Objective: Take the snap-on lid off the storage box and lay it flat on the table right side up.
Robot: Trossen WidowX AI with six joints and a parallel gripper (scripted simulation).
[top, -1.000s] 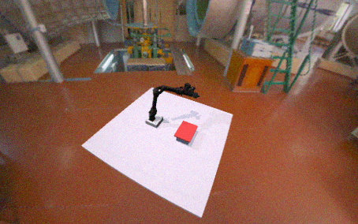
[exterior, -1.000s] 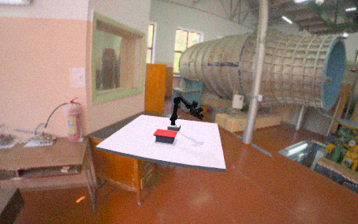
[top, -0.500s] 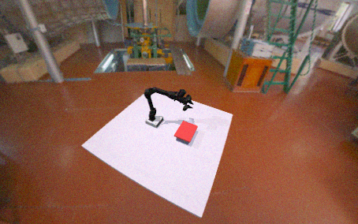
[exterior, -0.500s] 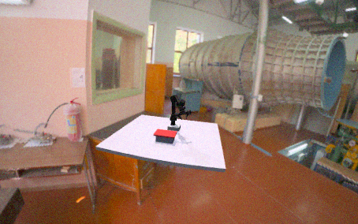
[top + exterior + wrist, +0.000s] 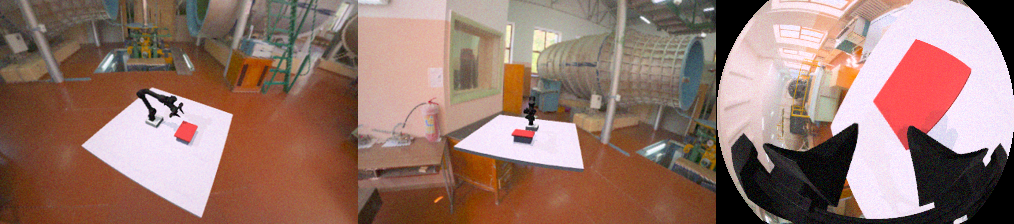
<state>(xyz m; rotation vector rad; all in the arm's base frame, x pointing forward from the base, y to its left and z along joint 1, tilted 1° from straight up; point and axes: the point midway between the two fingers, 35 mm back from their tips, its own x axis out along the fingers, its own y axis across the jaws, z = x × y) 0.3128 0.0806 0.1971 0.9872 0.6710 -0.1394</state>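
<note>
Now: the red lid 14 cm below my gripper tip, 9 cm ahead of it and 4 cm to the right of it. From my gripper tip the other things lie so: storage box 18 cm below, 9 cm ahead, 4 cm to the right.
</note>
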